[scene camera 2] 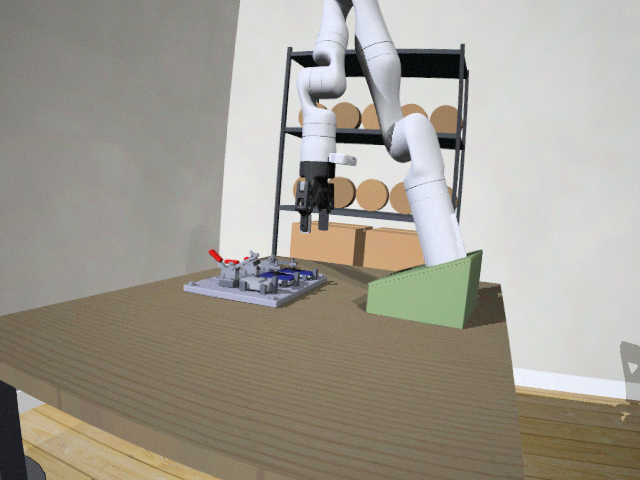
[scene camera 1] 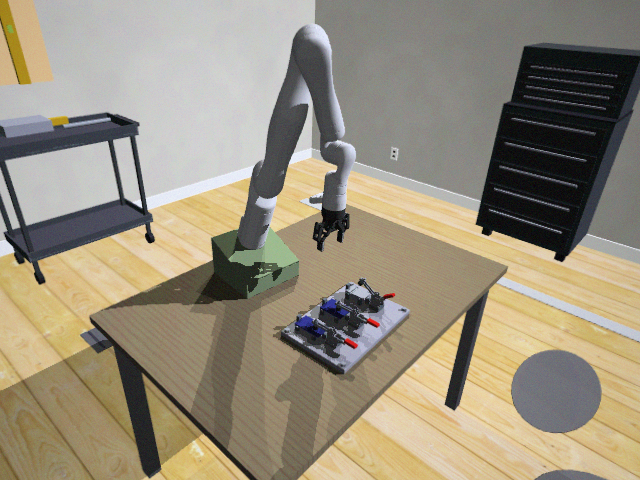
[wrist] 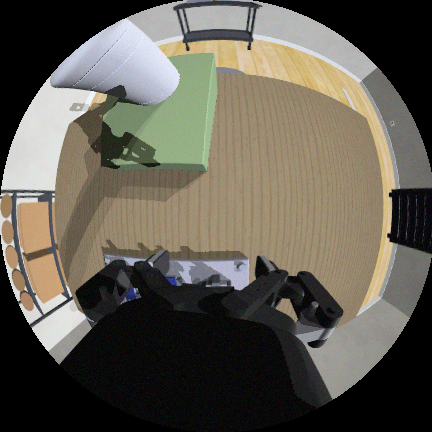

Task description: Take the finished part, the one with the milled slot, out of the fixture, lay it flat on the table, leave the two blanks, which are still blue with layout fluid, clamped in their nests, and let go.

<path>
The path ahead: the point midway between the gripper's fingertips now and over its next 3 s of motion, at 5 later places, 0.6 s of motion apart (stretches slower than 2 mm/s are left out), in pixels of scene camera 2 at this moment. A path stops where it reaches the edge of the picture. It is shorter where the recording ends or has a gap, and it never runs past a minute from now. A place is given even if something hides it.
My gripper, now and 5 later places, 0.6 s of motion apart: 314,231; 290,216; 290,216; 290,216; 290,215; 290,215
</path>
